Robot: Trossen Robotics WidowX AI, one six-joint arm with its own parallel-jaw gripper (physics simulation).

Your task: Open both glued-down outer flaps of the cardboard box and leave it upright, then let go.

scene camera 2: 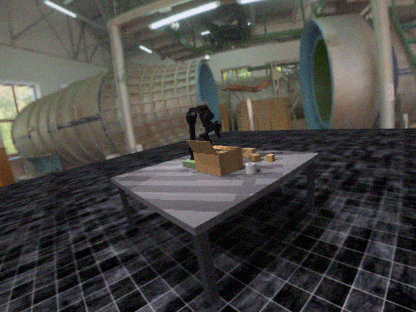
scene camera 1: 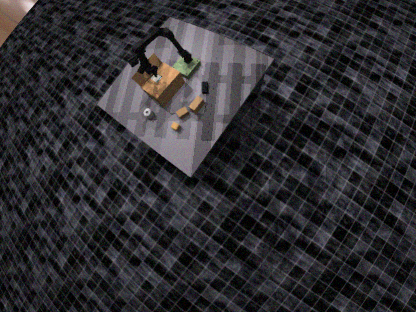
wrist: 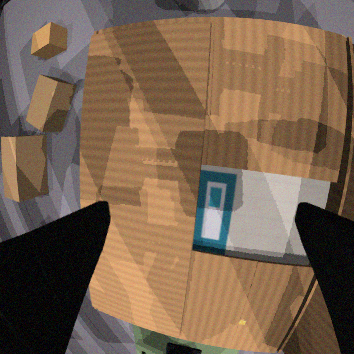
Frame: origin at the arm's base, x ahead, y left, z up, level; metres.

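Where they show: gripper, between the fingertips: (scene camera 2: 215, 141) (scene camera 1: 153, 76) (wrist: 206, 212); arm's base, origin of its link: (scene camera 1: 188, 60).
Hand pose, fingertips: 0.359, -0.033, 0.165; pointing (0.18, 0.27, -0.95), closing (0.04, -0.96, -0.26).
Observation:
Things, the pixels of their centre, and the offset from my fingertips, as dx, dy, dz. "spot": a spot on its surface instead. Level surfaces: height alone.
- cardboard box, middle of its body: (scene camera 2: 217, 159) (scene camera 1: 163, 84) -0.024, +0.015, -0.141
- outer flap, a spot on its surface: (scene camera 2: 200, 146) spot: -0.018, -0.129, -0.011
- teal item, middle of its body: (wrist: 212, 188) -0.024, +0.016, -0.146
- white cylinder, middle of its body: (scene camera 2: 251, 168) (scene camera 1: 148, 113) +0.261, +0.051, -0.186
- black object, middle of its body: (scene camera 1: 205, 87) -0.213, +0.332, -0.200
- table, height of its surface: dz -0.217
The cardboard box (scene camera 1: 168, 93) (scene camera 2: 220, 162) stands upright on the table. One outer flap (scene camera 2: 200, 146) (scene camera 1: 140, 78) is open and leans outward at the side away from the arm's base. The other outer flap (wrist: 145, 100) lies flat over the top. Two inner flaps (wrist: 285, 75) (wrist: 235, 295) lie folded in, and a white and teal item (wrist: 265, 210) shows in the gap between them. My gripper (scene camera 1: 156, 75) (wrist: 206, 212) is open and empty above the box top, its fingers either side of the seam and the item; its height is hard to tell. The arm also shows in scene camera 2.
Three light brown blocks (scene camera 1: 196, 104) (scene camera 1: 182, 112) (scene camera 1: 175, 126) lie beside the box on the flat flap's side. A white cylinder (scene camera 1: 148, 113) (scene camera 2: 251, 168) stands near the box. A black object (scene camera 1: 205, 87) lies on the table (scene camera 2: 165, 192). The arm's base is on a green block (scene camera 1: 192, 68) (scene camera 2: 188, 163).

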